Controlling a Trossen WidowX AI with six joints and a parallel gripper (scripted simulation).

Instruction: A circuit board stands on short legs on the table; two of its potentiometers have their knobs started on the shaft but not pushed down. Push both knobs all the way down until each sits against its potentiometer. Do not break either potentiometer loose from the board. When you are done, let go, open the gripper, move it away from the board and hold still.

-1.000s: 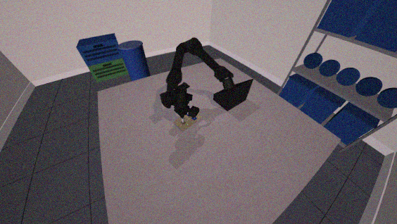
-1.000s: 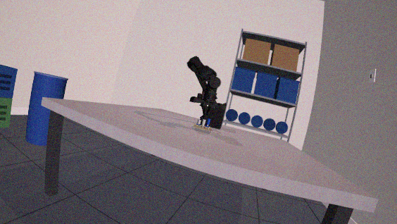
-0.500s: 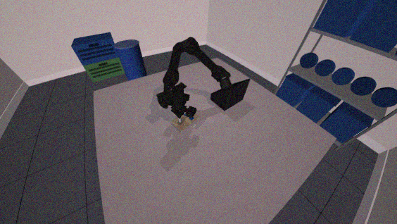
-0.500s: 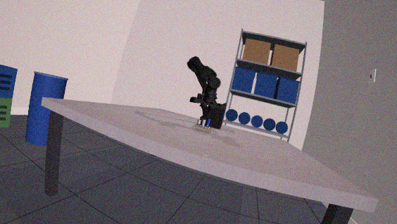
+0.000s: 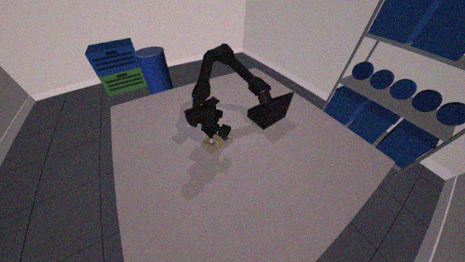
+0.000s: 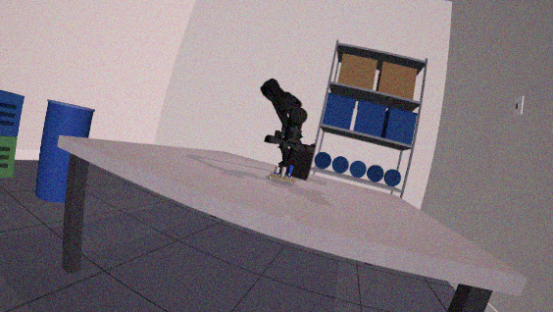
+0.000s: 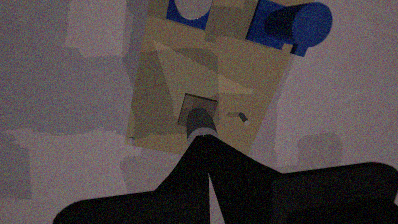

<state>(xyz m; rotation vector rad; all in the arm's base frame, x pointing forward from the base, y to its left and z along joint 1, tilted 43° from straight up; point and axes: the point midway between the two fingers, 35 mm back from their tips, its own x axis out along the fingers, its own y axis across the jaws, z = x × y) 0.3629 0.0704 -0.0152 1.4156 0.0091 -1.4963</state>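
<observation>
The grey knob lies 2 cm below my gripper tip. The rest, counted from my gripper tip: blue knob: 7 cm behind, 1 cm below.
</observation>
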